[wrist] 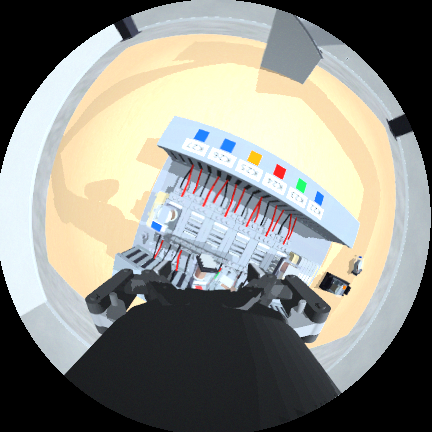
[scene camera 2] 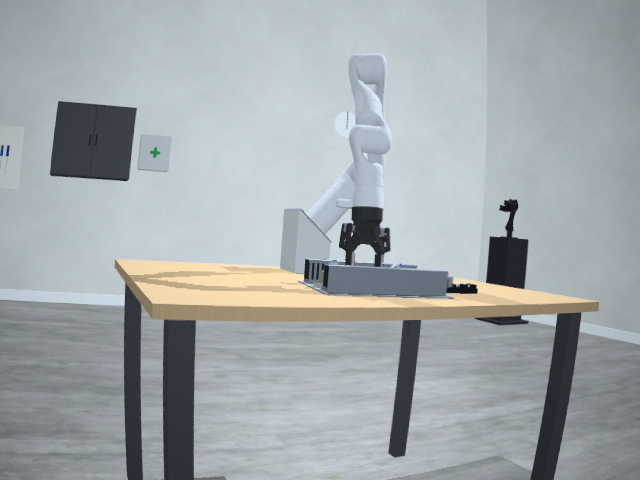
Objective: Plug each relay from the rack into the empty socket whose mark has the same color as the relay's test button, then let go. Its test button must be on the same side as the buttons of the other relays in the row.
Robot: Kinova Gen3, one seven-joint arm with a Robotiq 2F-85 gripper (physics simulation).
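Frame: origin at the arm's base, x ahead, y left, z up, level; metres.
Seen in the pictures: gripper, between the fingertips: (wrist: 208,270); arm's base, origin of its link: (scene camera 2: 311,228).
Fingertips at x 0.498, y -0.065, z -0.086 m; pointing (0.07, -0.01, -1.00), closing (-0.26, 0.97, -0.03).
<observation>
Pixels of each thing's top centre, then the offset from my fingertips to it. "pt": a spot on its surface instead. Level surfaces: height alone.
- relay with a red button, centre of its top: (wrist: 200,278) 0.013 m ahead, 0.006 m right, 0.000 m up
- pale relay, centre of its top: (wrist: 228,294) 0.025 m ahead, 0.032 m left, 0.000 m up
- relay with a blue button, centre of its top: (wrist: 158,218) 0.042 m back, 0.063 m right, 0.016 m up
- black rack, centre of its top: (wrist: 340,287) (scene camera 2: 458,284) 0.009 m ahead, 0.285 m left, 0.031 m down
- small pale object, centre of its top: (wrist: 360,267) 0.043 m back, 0.345 m left, 0.033 m down
- table, height of its surface: 0.054 m down
- slotted duct, a spot on its surface: (wrist: 131,258) pt 0.024 m ahead, 0.097 m right, 0.005 m down
My gripper (scene camera 2: 364,261) (wrist: 208,270) is open, low over the near side of the panel (scene camera 2: 387,281). In the wrist view, a relay with a red button (wrist: 202,274) and another pale relay (wrist: 226,281) beside a green spot lie between and beyond the fingers, untouched as far as I can see; the hand partly hides them. The row's marks run blue, blue, yellow (wrist: 254,158), red (wrist: 279,171), green (wrist: 301,185), blue. A relay with a blue button (wrist: 165,215) sits at the row's left end. Several open sockets (wrist: 216,234) show in the middle. The black rack (scene camera 2: 465,288) (wrist: 328,281) stands right of the panel.
A small pale object (wrist: 357,265) is on the table (scene camera 2: 206,281) beside the rack. Red and black wires (wrist: 227,200) run along the sockets. A slotted duct (wrist: 131,258) borders the near side, and a raised labelled wall (wrist: 340,227) the far side. The arm's grey base (scene camera 2: 299,242) stands behind.
</observation>
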